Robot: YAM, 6 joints.
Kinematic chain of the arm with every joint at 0, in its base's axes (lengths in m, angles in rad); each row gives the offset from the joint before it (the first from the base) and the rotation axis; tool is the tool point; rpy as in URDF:
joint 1: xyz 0 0 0.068 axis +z
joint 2: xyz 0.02 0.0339 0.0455 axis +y
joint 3: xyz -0.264 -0.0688 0 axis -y
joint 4: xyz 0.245 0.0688 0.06 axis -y
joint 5: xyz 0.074 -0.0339 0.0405 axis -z
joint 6: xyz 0.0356 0 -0.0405 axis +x
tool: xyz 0 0 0 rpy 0 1.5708 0
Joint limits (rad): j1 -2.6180..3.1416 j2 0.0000..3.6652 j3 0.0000..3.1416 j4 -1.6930..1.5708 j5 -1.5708..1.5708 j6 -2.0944..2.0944
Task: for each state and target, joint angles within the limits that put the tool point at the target. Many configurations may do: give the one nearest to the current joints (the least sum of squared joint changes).
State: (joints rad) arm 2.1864 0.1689 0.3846 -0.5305 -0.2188 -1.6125
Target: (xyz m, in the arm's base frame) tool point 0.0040 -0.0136 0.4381
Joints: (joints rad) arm 2.2147 0.2090 0.9994 -0.2787 -0.1399 -1.6125
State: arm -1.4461 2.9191 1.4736 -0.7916 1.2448 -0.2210
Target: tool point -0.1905 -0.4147 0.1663
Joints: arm -1.9261 2.2762 1.7649 -0.8063 1.3059 -0.2210
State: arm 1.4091 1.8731 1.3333 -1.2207 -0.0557 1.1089
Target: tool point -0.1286 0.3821 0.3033
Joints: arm 1.8868 1.8804 1.7762 -0.9630 -0.0979 1.1089
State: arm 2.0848 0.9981 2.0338 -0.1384 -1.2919 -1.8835
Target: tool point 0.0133 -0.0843 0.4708
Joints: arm 2.1501 0.3128 1.3110 -0.5111 -1.3904 -1.8835
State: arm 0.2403 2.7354 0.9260 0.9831 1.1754 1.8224
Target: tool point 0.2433 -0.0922 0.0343
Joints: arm -0.2290 2.1536 0.4458 1.0762 1.3290 1.8224
